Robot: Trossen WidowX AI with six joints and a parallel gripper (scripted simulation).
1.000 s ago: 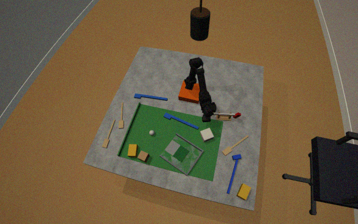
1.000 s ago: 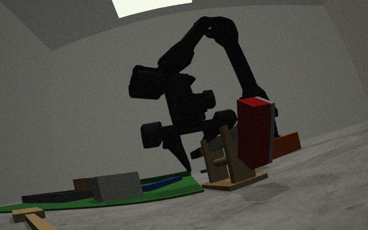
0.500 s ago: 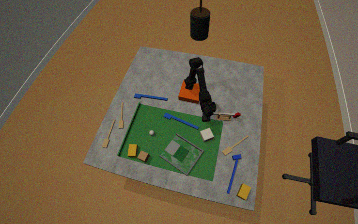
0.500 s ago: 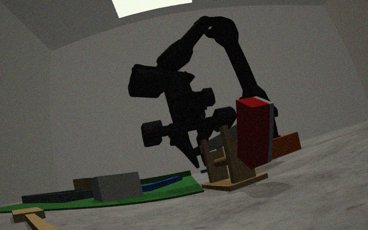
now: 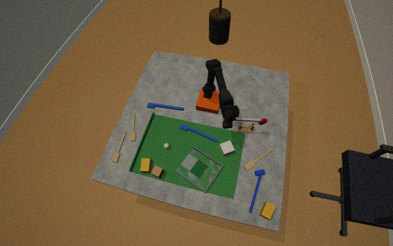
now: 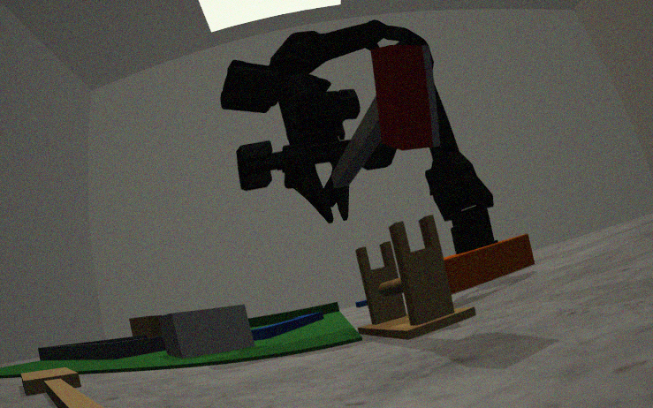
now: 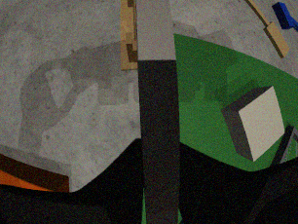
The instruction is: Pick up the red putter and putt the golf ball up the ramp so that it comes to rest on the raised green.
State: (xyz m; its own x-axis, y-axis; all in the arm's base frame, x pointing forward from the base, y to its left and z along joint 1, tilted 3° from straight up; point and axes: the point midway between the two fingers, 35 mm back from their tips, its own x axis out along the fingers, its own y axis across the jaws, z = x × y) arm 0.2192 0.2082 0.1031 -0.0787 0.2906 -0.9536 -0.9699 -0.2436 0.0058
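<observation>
The red putter is 3 cm behind my gripper tip, 11 cm to the left of it and 3 cm above it. The rest, counted from my gripper tip: white block: 17 cm ahead, 3 cm to the left, 9 cm below; then white golf ball: 27 cm ahead, 38 cm to the right, 9 cm below; then wooden stand: 3 cm behind, 13 cm to the left, 8 cm below.
</observation>
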